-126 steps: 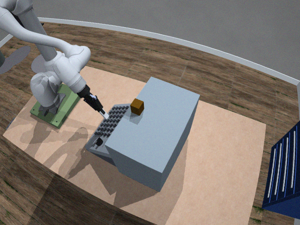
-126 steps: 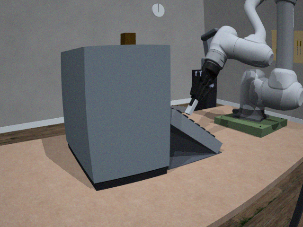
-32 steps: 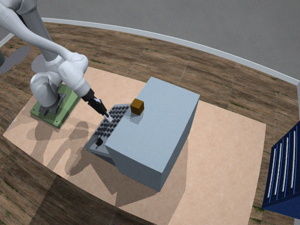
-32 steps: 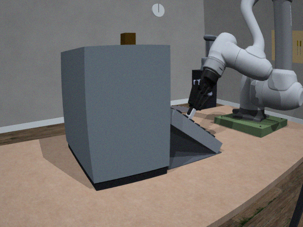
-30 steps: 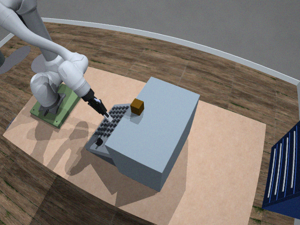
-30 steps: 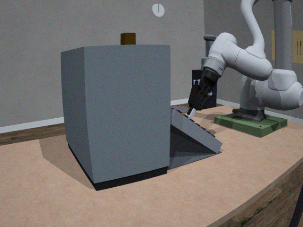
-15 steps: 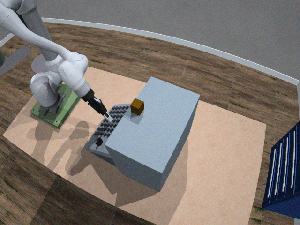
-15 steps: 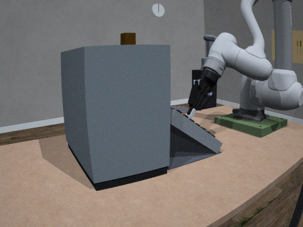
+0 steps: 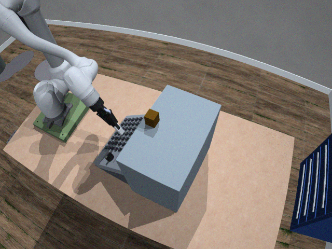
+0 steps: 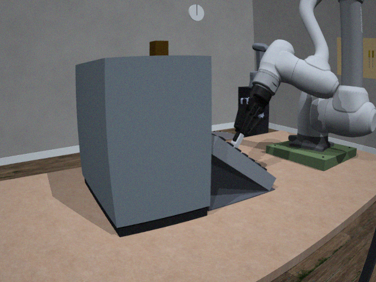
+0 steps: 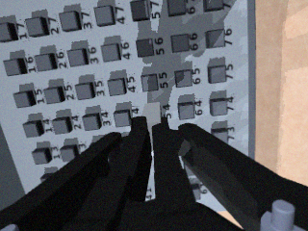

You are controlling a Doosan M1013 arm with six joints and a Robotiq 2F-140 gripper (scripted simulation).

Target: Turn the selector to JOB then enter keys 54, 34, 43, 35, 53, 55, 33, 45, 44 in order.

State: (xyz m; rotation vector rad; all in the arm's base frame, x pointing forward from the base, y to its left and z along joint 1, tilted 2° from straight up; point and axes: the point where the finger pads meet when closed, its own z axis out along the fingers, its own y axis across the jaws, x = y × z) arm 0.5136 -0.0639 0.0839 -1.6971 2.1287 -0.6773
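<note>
Right now the key is 5 cm ahead of my hand, 2 cm to the left of it and 1 cm below it. From my hand the other things lie so: black selector knob (1 cm ahead, 17 cm to the right).
</note>
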